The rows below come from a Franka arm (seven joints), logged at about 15 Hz.
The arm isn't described. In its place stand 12 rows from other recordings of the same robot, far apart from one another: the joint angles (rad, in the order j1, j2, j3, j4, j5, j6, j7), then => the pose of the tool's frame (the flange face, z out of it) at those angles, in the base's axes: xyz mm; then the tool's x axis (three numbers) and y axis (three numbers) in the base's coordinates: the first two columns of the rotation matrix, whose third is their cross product.
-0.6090, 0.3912, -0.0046, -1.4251, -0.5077, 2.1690, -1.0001 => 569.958 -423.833 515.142 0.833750 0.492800 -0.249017 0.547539 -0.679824 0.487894
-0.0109, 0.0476, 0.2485, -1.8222, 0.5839, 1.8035, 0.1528 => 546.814 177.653 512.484 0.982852 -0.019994 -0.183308 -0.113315 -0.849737 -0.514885
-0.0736, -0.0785, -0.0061, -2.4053, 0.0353, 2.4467, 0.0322 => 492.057 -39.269 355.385 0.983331 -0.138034 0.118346 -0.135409 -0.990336 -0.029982
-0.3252, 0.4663, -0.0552, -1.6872, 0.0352, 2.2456, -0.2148 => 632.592 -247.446 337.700 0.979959 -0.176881 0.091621 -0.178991 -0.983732 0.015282
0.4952, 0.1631, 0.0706, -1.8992, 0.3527, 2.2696, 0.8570 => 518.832 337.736 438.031 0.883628 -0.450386 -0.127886 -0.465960 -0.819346 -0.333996
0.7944, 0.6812, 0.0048, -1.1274, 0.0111, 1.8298, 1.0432 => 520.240 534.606 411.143 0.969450 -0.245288 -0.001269 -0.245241 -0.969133 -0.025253
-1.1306, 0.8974, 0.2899, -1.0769, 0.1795, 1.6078, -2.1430 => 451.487 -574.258 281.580 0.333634 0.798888 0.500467 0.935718 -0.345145 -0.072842
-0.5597, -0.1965, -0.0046, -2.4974, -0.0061, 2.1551, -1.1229 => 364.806 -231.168 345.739 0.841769 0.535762 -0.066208 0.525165 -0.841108 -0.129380
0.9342, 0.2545, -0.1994, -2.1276, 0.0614, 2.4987, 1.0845 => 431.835 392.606 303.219 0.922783 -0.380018 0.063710 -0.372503 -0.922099 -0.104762
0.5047, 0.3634, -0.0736, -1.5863, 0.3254, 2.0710, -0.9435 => 606.365 303.768 440.740 0.320661 0.904686 0.280570 0.947023 -0.311839 -0.076832
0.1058, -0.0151, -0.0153, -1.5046, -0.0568, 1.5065, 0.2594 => 541.903 42.693 658.310 0.984728 -0.171323 0.030982 -0.172719 -0.983697 0.050080
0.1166, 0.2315, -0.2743, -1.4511, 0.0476, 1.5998, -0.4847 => 616.412 -74.829 551.456 0.943781 0.322514 -0.072542 0.321817 -0.946559 -0.021426
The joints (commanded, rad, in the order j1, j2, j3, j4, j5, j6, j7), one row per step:
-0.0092 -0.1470 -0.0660 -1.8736 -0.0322 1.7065 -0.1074
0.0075 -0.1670 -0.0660 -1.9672 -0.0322 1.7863 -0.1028
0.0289 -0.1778 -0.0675 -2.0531 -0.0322 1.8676 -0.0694
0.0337 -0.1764 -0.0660 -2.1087 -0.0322 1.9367 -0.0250
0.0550 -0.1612 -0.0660 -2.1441 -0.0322 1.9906 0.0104
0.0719 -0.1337 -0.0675 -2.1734 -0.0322 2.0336 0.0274
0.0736 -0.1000 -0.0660 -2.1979 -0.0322 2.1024 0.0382
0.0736 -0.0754 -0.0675 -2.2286 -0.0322 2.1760 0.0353
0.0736 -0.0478 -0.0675 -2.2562 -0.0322 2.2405 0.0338
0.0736 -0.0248 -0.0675 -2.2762 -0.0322 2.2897 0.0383
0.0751 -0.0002 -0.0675 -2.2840 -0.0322 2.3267 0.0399
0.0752 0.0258 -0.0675 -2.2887 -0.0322 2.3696 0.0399
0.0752 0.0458 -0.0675 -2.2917 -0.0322 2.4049 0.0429
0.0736 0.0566 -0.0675 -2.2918 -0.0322 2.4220 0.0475
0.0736 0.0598 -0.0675 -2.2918 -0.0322 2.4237 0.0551
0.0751 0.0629 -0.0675 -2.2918 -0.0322 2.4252 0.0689
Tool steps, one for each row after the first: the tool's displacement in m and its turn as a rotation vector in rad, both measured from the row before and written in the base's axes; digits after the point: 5 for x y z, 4 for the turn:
-0.00459 0.00922 -0.02775 0.0013 -0.0063 0.0148
-0.00387 0.01077 -0.02864 0.0010 -0.0069 -0.0109
-0.00081 0.00375 -0.02118 -0.0002 -0.0129 -0.0362
0.00213 0.01118 -0.01969 -0.0002 -0.0040 -0.0127
0.00245 0.00827 -0.02388 -0.0010 0.0134 -0.0005
0.00556 0.00224 -0.02247 -0.0013 -0.0109 -0.0060
0.00254 -0.00027 -0.02013 -0.0002 -0.0183 0.0032
0.00140 0.00043 -0.02084 -0.0007 -0.0093 0.0030
0.00066 0.00030 -0.01626 -0.0004 -0.0063 -0.0033
0.00233 0.00101 -0.01274 -0.0008 -0.0047 0.0008
0.00348 0.00030 -0.01157 -0.0007 -0.0122 0.0012
0.00283 0.00020 -0.00842 -0.0003 -0.0124 -0.0021
0.00171 -0.00075 -0.00409 0.0000 -0.0063 -0.0057
0.00017 0.00001 -0.00152 0.0004 0.0013 -0.0075
0.00014 0.00080 -0.00149 0.0008 0.0013 -0.0122

